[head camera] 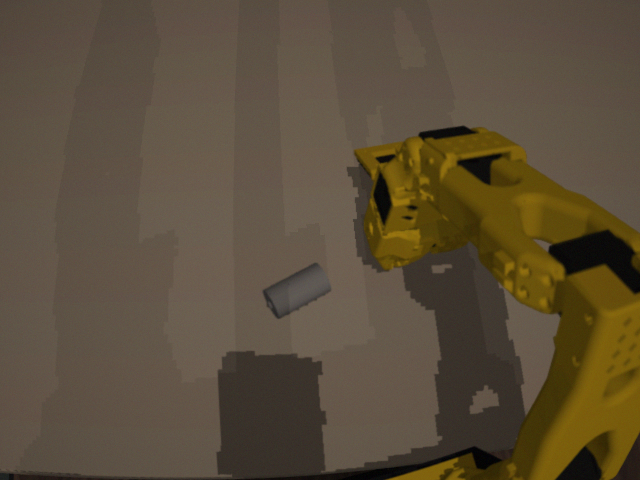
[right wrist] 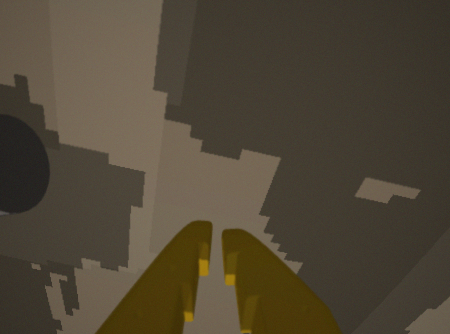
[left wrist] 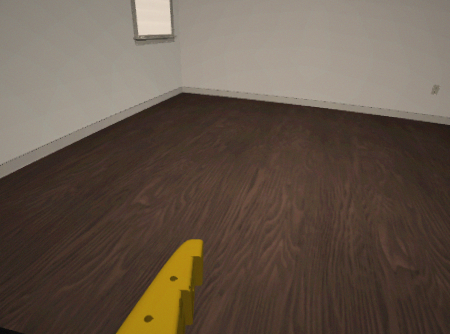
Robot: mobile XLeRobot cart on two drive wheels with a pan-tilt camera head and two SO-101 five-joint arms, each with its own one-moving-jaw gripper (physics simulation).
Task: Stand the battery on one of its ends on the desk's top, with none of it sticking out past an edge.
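Places are measured from the left arm's base along level axes (x ahead, y left, z up), in metres.
Pixels of known places: left hand, its tool point: (left wrist: 202, 256); right hand, its tool point: (head camera: 390, 264) (right wrist: 210, 241).
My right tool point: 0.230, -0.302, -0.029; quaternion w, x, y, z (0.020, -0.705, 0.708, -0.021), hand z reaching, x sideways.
Note:
Behind a point stands the place of what it marks, as x, y, z.
The grey battery (head camera: 297, 290) @[0.226, -0.225, -0.030] lies on its side on the desk's top (head camera: 196, 155) @[0.393, -0.166, -0.056], a little below the middle of the head view, tilted with its right end higher in the picture. In the right wrist view, a dark round end, seemingly the battery's (right wrist: 20, 167) @[0.236, -0.249, -0.044], is cut off by the left edge. My right gripper (head camera: 393, 256) (right wrist: 217, 229) @[0.230, -0.302, -0.029] is shut and empty, to the right of the battery and apart from it; its tips are hard to make out in the head view. My left gripper (left wrist: 192, 252) shows one notched jaw, fully open, over the floor.
The desk's near edge (head camera: 155, 475) @[0.108, -0.081, -0.056] runs along the bottom of the head view. My right arm (head camera: 542, 206) @[0.150, -0.316, 0.184] reaches in from the right and casts shadows on the desk. The left wrist view shows dark wooden floor (left wrist: 280, 200) @[-1.488, 0.138, -0.776], pale walls (left wrist: 300, 50) @[-3.843, 0.421, -0.066] and a window (left wrist: 154, 17) @[-3.534, -1.405, 0.271].

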